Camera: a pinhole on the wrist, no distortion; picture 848 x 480 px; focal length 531.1 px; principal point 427.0 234.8 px. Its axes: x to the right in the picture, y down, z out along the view. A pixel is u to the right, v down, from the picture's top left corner.
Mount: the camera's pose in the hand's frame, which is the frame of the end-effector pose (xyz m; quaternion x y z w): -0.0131 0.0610 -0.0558 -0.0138 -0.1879 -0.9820 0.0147
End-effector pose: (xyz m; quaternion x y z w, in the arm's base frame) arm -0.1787 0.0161 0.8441 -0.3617 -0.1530 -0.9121 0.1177
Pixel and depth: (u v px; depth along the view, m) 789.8 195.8 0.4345
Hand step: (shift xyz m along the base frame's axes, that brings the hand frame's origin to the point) 0.5093 -0.0686 0.0768
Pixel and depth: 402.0 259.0 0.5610
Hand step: 0.3567 -0.0570 0.3936
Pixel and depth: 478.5 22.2 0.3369
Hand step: 0.2615 -0.2064 0.1744
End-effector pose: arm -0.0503 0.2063 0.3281 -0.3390 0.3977 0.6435 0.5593
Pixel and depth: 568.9 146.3 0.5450
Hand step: -0.3144 0.2884 0.3691
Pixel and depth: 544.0 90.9 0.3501
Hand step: -0.2593 0.1565 0.2199
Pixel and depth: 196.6 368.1 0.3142
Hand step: -0.1228 0.2858 0.0157
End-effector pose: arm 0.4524 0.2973 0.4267 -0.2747 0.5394 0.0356 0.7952
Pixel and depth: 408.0 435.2 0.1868
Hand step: 0.0975 0.1230 0.0126
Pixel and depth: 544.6 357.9 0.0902
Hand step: -0.0084 0.0876 0.0067
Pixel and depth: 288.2 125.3 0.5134
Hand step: 0.2457 0.4469 -0.1521
